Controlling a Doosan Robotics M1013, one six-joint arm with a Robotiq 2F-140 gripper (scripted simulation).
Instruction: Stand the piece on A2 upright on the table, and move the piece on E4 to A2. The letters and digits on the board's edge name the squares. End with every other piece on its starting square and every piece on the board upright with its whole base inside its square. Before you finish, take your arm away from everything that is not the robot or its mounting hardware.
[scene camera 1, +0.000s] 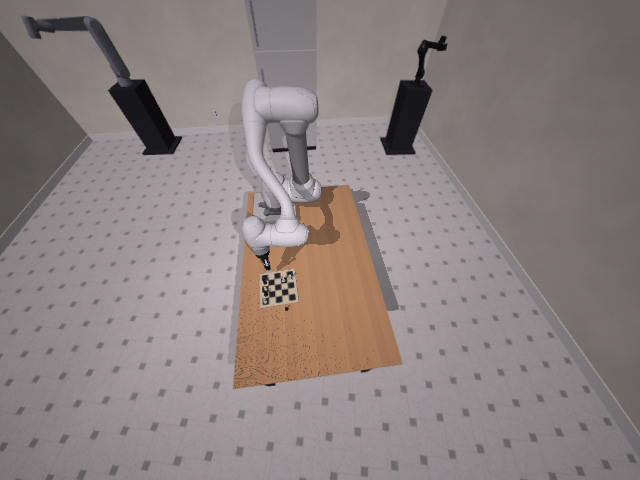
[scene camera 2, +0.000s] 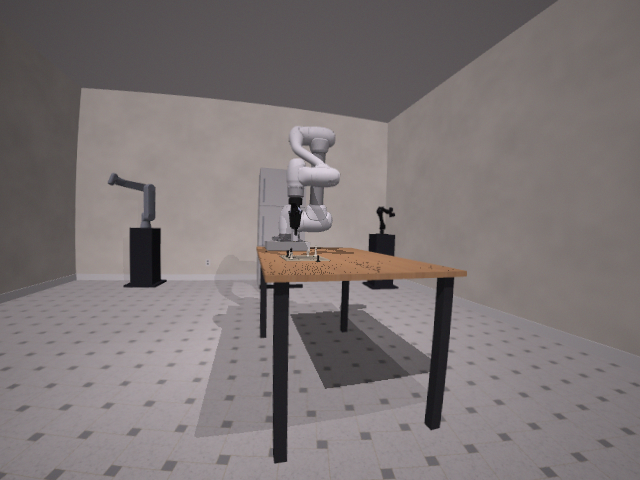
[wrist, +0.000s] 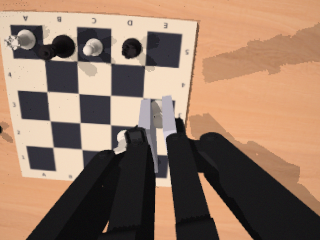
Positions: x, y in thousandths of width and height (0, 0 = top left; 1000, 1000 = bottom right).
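Note:
Through the wrist camera I see my gripper (wrist: 495, 469), and a small chessboard (wrist: 211, 460) is visible there too. In scene camera 1 I find the chessboard again (scene camera 1: 437, 611).

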